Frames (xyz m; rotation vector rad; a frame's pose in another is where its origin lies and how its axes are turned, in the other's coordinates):
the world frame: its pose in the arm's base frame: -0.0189 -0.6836 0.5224 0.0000 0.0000 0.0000
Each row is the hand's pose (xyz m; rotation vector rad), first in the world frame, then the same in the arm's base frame.
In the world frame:
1: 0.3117 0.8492 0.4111 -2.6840 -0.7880 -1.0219
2: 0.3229 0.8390 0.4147 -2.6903 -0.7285 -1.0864
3: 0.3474 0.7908 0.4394 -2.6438 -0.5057 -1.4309
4: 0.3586 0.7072 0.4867 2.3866 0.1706 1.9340
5: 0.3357 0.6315 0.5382 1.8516 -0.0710 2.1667
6: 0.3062 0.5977 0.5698 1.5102 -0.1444 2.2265
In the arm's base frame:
1: 0.2928 0.1656 0.9335 -2.6840 -0.7880 -1.0219
2: 0.3040 0.1554 0.9371 -2.6903 -0.7285 -1.0864
3: 0.3285 0.1072 0.9618 -2.6438 -0.5057 -1.4309
4: 0.3397 0.0236 1.0091 2.3866 0.1706 1.9340
5: 0.3168 -0.0521 1.0606 1.8516 -0.0710 2.1667
6: 0.2873 -0.0859 1.0922 1.5102 -0.1444 2.2265

